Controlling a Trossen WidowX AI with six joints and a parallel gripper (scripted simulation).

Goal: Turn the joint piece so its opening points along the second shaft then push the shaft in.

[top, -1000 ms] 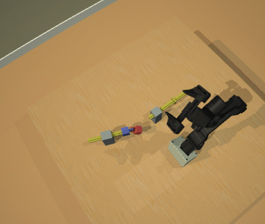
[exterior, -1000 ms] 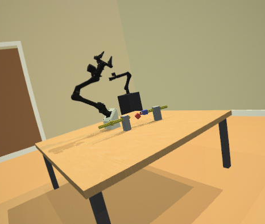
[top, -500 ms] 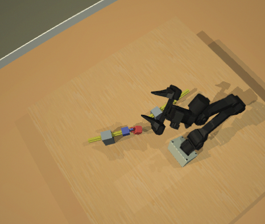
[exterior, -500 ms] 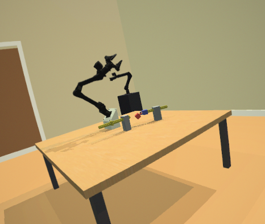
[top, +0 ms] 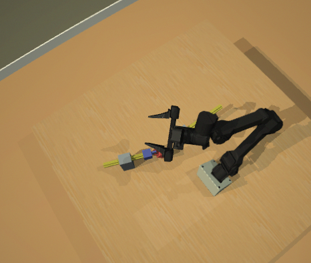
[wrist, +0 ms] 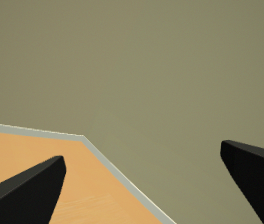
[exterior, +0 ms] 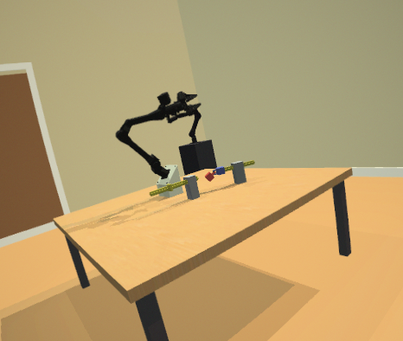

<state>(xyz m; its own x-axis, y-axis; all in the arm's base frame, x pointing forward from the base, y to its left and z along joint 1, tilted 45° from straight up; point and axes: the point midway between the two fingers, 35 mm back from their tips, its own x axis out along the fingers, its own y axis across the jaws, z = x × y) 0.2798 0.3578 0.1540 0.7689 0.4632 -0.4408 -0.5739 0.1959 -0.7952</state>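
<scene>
Right now my gripper tip is 20 mm short of the red joint piece, 60 mm to the left of it and 450 mm above it.
</scene>
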